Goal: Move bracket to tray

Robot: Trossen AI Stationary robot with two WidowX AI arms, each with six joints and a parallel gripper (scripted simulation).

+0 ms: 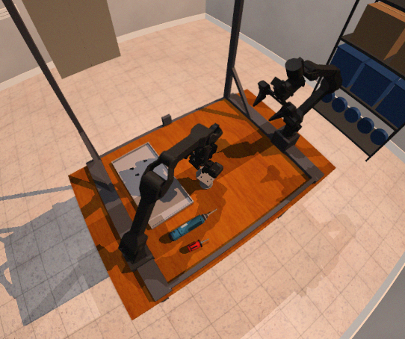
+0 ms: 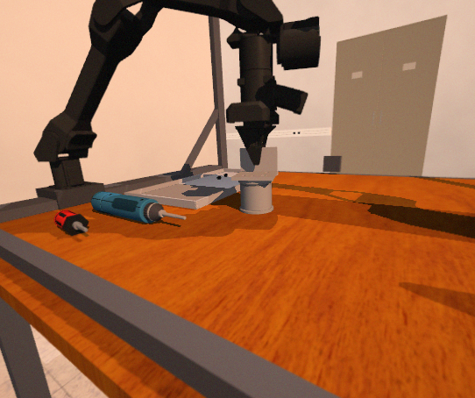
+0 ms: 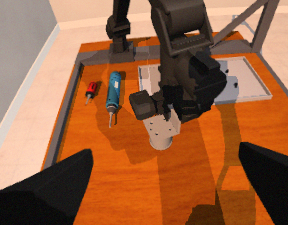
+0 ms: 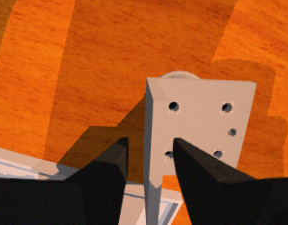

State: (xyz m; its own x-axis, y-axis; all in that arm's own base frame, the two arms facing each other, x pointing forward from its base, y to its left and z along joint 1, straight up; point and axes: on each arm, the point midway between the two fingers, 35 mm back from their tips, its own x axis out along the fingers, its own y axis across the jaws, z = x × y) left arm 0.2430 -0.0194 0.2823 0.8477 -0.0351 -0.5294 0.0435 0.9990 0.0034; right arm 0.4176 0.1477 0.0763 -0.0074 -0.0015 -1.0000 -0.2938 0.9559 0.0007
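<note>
Right now the grey L-shaped bracket is 3 cm ahead of my right hand, 1 cm to the left of it and 4 cm below it. From my right hand the other things lie so: tray: 15 cm behind, 20 cm to the right, 11 cm below; grey joint module: 3 cm ahead, 1 cm to the left, 8 cm below; small red screwdriver: 23 cm ahead, 21 cm to the right, 10 cm below.
</note>
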